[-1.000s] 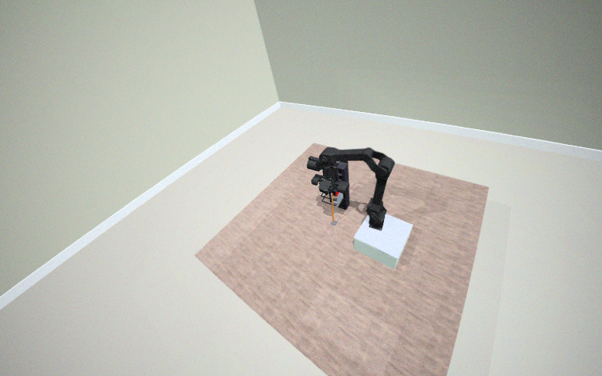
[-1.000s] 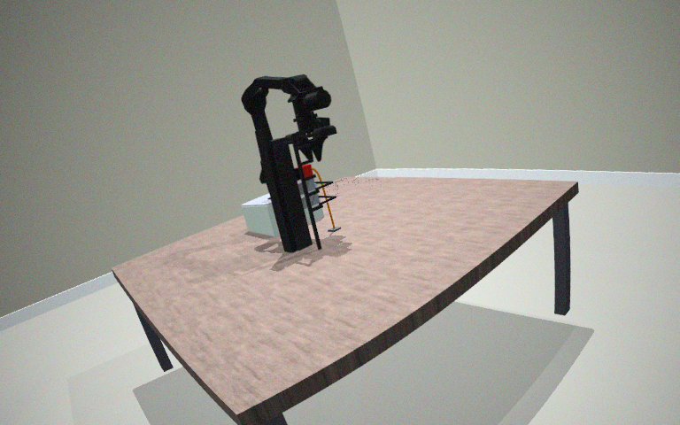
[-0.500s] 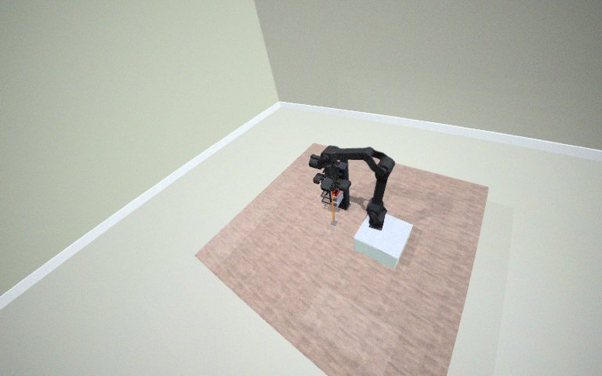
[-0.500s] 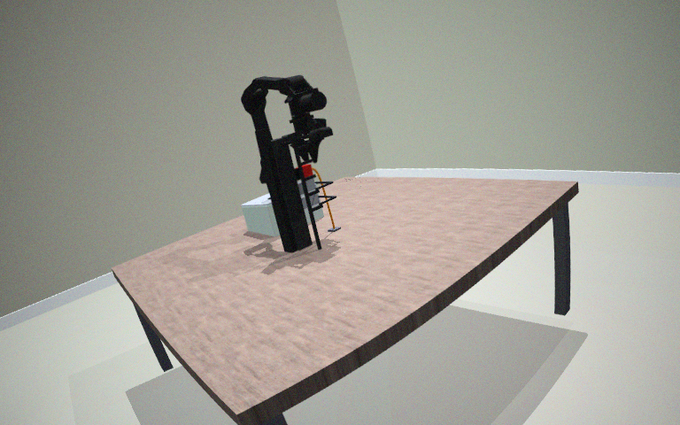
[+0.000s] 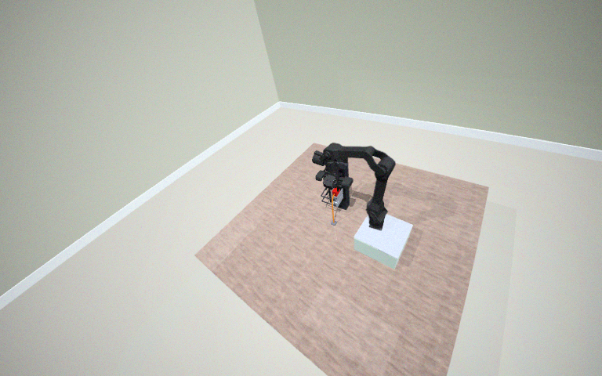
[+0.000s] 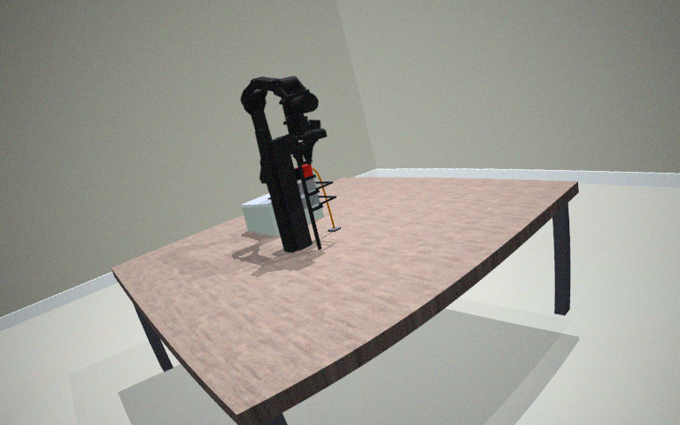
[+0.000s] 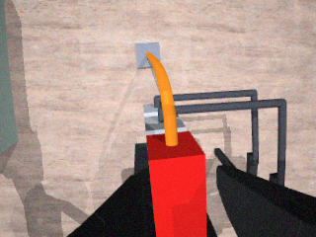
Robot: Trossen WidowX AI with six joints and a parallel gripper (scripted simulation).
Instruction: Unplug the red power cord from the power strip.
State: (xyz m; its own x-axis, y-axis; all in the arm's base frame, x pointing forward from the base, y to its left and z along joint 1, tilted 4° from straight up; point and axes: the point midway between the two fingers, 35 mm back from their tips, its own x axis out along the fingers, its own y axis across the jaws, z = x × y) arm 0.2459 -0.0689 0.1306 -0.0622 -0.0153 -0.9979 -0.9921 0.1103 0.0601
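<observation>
The red plug is 30 mm to the right of my gripper tip and 10 mm below it. The rest, counted from my gripper tip: grey anchor (220 mm below, 50 mm to the left, 10 mm ahead).
</observation>
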